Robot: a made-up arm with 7 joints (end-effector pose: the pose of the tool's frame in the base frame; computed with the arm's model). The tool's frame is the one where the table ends.
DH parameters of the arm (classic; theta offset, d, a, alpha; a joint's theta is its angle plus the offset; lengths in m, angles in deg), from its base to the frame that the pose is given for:
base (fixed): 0 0.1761 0 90
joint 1: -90 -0.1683 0.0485 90
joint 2: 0 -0.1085 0.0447 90
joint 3: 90 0.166 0.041 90
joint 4: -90 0.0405 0.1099 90
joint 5: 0 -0.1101 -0.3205 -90
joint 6: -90 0.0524 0.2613 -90
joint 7: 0 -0.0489 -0.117 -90
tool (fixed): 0 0.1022 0 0
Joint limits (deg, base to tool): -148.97..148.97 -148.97..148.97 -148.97..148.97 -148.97..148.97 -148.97..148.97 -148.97..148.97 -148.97..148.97
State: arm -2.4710 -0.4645 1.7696 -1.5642 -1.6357 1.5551 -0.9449
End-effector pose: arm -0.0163 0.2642 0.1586 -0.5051 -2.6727 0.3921
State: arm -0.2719 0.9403 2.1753 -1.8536 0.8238 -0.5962 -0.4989
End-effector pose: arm 0.4416 0.1808 -0.1910 2.3891 1.4097 0.0656
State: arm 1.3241 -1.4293 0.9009 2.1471 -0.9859 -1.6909 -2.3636
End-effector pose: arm -0.1107 0.8766 -0.0428 1.3021 -2.6202 -0.9955
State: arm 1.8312 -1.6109 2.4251 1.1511 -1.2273 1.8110 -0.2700
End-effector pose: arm -0.2228 0.0442 0.1893 -0.9625 -1.7000 -0.9031
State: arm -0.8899 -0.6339 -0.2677 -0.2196 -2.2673 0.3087 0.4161
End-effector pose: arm -0.1618 0.2326 -0.2468 -1.5511 -0.1755 0.5654
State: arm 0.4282 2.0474 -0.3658 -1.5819 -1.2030 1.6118 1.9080
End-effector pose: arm 0.3735 -0.0310 0.2836 0.1027 1.3983 -2.3635
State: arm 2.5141 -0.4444 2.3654 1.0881 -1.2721 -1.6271 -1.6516
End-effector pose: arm -0.0009 0.3347 -0.4621 -1.1517 2.6466 -0.3344
